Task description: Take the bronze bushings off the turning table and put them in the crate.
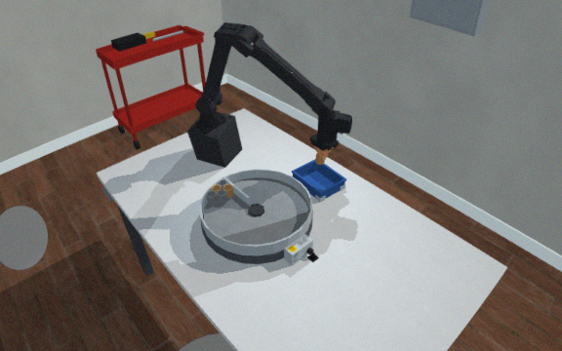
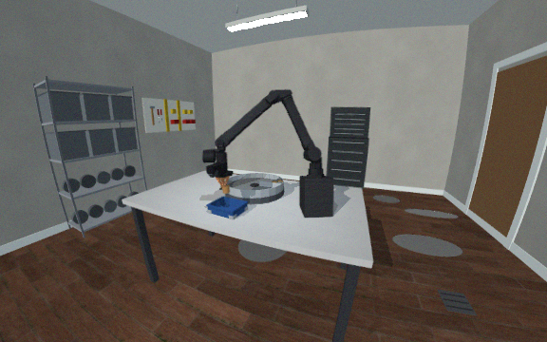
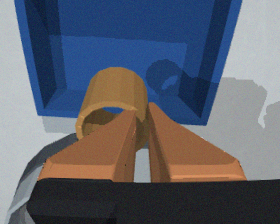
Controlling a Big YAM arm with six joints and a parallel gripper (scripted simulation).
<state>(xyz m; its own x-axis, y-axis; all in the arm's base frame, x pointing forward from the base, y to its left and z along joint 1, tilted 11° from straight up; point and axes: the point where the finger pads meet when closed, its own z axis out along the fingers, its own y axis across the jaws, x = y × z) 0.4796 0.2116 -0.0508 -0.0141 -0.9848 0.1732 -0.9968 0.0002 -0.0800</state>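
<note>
The crate lies 120 mm below my hand and 20 mm behind it. Round my hand: grey turning table 340 mm to the right, 90 mm below, 30 mm behind.
</note>
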